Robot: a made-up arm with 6 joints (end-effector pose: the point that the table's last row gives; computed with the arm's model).
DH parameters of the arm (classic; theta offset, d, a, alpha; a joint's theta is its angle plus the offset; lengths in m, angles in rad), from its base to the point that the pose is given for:
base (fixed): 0 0 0 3.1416
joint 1: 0 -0.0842 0.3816 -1.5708
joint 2: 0 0.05 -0.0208 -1.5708
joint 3: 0 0.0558 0.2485 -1.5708
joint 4: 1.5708 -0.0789 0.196 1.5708
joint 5: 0 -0.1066 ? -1.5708
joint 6: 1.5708 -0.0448 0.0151 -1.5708
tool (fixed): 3.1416 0.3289 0 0
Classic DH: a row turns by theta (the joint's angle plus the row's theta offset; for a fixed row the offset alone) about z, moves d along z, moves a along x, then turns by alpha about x.
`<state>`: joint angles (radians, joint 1 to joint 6).
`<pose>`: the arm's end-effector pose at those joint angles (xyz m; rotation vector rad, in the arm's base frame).
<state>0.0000 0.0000 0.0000 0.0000 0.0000 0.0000</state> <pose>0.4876 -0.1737 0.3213 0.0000 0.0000 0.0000</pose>
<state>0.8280 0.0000 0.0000 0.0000 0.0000 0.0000</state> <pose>0.2018 -0.4766 0.3213 0.0000 0.0000 -0.8280</pose>
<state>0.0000 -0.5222 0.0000 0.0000 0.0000 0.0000</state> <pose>0.5917 -0.1737 0.2368 0.0000 0.5222 0.0000</pose>
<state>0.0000 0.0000 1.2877 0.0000 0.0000 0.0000</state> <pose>0.5150 0.0372 0.3213 0.0000 0.0000 1.2877</pose>
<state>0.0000 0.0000 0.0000 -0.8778 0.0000 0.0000</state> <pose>0.3921 -0.1737 0.1622 0.0000 -0.8778 0.0000</pose>
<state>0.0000 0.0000 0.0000 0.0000 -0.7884 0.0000</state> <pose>0.4876 0.1071 0.2418 -0.7884 0.0000 0.0000</pose>
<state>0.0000 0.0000 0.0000 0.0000 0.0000 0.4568</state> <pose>0.6342 -0.1737 0.2942 0.0000 0.4568 0.0000</pose>
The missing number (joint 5, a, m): -0.0484
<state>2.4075 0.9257 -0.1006 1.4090 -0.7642 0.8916</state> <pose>-0.4606 -0.4062 0.2638 1.2569 1.4394 -1.9824</pose>
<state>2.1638 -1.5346 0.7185 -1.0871 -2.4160 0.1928</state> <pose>0.3157 -0.4413 -0.2326 -0.7654 1.7091 -1.2238</pose>
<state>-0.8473 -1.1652 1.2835 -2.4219 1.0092 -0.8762</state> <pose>-0.0207 0.6270 -0.3698 2.7264 -0.5072 -0.5831</pose>
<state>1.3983 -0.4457 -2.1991 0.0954 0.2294 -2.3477</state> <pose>0.1310 -0.2173 -0.1845 2.8693 -0.7432 0.9768</pose>
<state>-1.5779 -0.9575 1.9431 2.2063 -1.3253 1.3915</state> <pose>0.0373 0.3142 0.1044 1.1677 1.7590 -0.3019</pose>
